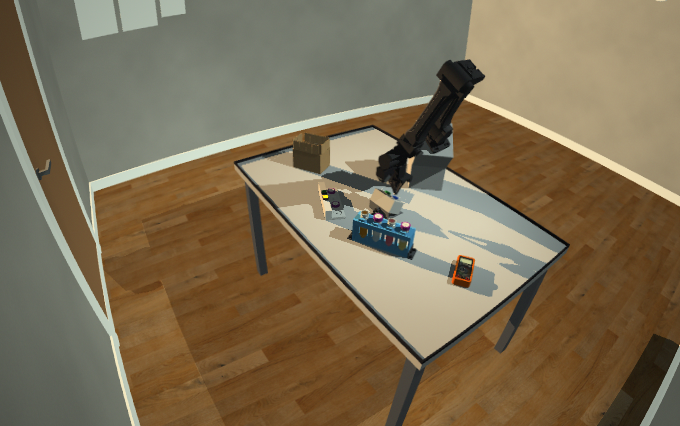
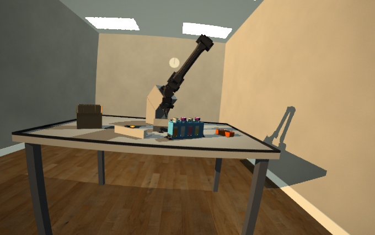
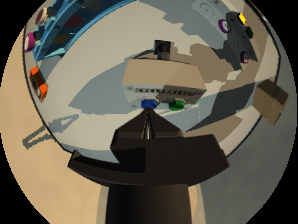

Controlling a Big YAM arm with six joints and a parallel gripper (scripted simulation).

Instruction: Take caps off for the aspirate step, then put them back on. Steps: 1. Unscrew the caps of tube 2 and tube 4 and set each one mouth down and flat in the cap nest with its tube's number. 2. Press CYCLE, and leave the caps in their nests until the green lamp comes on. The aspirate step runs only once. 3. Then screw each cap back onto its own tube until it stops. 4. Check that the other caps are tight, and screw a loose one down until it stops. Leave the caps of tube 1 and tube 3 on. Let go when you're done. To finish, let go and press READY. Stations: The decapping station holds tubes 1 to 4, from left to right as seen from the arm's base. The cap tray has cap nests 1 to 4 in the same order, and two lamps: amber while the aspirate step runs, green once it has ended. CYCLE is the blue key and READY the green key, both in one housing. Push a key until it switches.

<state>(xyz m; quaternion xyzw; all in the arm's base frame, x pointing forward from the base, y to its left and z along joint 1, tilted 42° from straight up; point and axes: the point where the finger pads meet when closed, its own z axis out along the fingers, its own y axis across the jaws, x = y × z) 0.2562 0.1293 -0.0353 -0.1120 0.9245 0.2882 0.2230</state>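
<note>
Now: the blue cycle key 20 mm below my hand. Round my hand: orange multimeter (80 mm behind, 420 mm to the left, 70 mm below); then beige key housing (20 mm ahead, 20 mm to the right, 40 mm below); then green ready key (10 mm ahead, 40 mm to the right, 20 mm below).
</note>
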